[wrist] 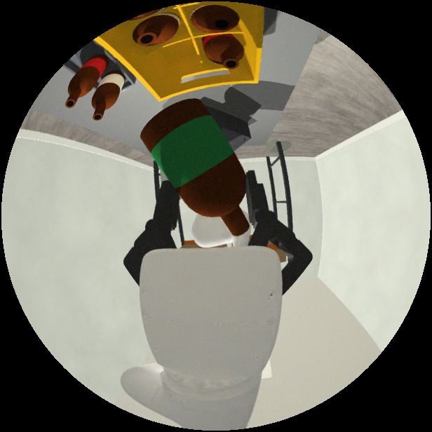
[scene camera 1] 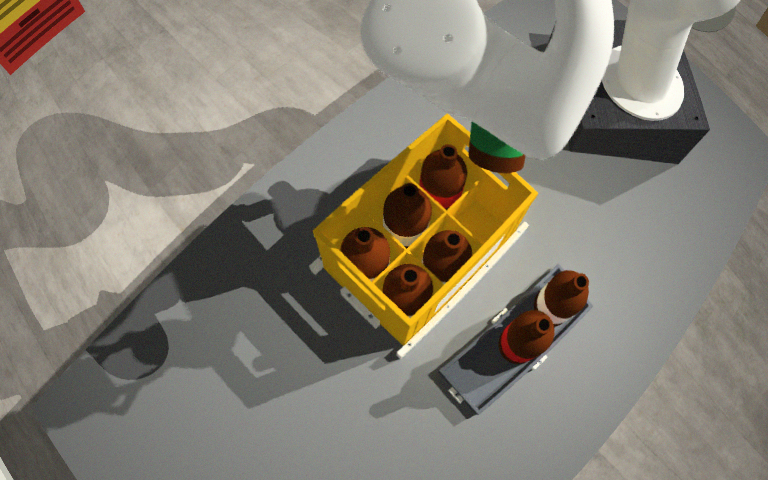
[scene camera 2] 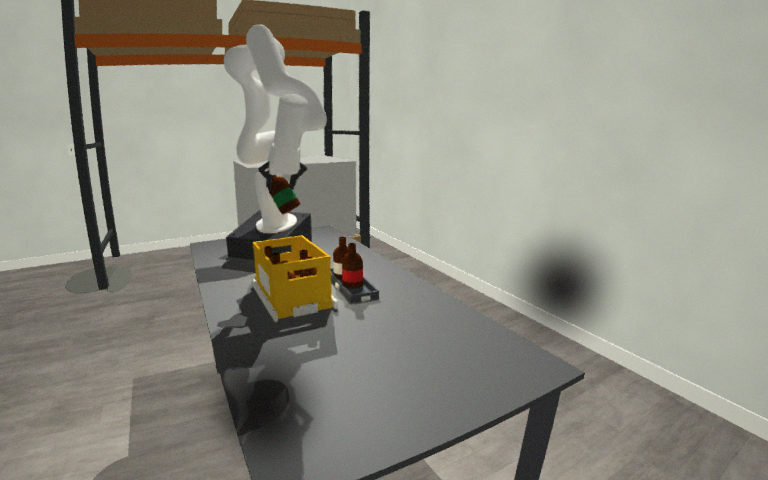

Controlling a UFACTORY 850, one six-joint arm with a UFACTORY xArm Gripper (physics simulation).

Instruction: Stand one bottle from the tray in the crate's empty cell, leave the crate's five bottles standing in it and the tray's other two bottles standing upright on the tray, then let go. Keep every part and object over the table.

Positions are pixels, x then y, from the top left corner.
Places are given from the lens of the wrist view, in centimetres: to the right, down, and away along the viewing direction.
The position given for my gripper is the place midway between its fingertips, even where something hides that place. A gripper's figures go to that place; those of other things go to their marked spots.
my gripper [wrist: 208,183]: -1, -3, 13
white-label bottle [wrist: 105,95]: -24, -26, 13
green-label bottle [wrist: 185,141]: -2, -6, 10
red-label bottle [wrist: 225,49]: 2, -27, 9
The marked spots on the white-label bottle and the green-label bottle are 29 cm apart.
